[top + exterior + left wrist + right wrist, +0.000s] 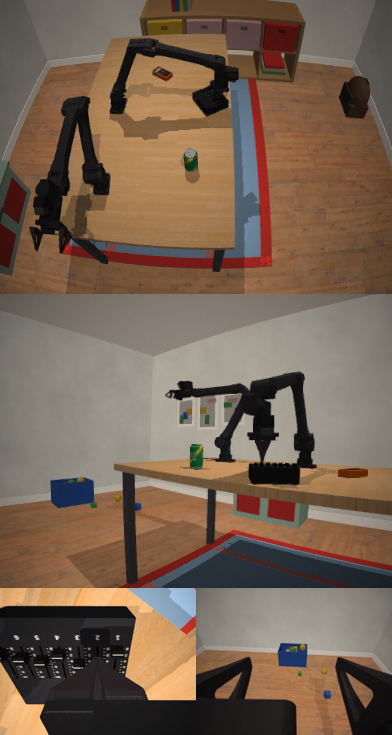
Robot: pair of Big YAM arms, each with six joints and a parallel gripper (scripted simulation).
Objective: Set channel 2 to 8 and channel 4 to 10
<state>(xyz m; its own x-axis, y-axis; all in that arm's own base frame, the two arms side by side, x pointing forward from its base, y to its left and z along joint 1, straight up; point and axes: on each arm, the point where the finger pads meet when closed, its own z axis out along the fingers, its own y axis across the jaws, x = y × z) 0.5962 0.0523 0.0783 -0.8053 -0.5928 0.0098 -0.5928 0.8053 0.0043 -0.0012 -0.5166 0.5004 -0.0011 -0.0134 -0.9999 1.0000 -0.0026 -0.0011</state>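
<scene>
Right now the channel 2 knob is 1 cm to the right of my left hand, 1 cm below it and 1 cm behind it. From my left hand the other things lie so: channel 3 knob 2 cm behind, 1 cm to the left, 1 cm below; then channel 4 cap 4 cm to the left, 2 cm behind, 1 cm below.
</scene>
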